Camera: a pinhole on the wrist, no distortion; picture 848 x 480 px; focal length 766.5 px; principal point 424.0 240.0 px. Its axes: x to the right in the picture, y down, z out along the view. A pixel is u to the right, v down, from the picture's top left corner.
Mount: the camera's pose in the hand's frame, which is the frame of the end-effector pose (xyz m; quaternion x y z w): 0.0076 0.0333 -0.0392 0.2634 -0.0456 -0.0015 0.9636
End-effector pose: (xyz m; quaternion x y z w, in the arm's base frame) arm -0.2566 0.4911 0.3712 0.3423 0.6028 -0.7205 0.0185
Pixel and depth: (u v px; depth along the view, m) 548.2 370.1 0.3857
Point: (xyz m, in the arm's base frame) -0.4856 0.2428 0.4586
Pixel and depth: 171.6 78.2 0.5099
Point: -0.3942 0.2089 0.7569
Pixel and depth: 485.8 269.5 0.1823
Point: -0.3421 0.4006 0.4187
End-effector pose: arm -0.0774 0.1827 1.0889 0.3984 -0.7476 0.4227 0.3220
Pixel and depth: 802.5 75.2 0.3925
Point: 0.0153 -0.1918 1.1995
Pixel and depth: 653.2 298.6 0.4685
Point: -0.0301 -0.2579 1.0703
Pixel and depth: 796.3 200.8 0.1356
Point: -0.0804 0.0784 1.1208
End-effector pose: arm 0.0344 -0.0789 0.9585 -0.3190 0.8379 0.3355 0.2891
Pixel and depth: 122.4 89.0 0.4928
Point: 0.4781 0.0665 0.8130
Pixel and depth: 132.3 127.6 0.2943
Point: 0.2741 0.0147 0.8817
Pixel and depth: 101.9 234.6 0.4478
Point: 0.4004 0.1302 0.8409
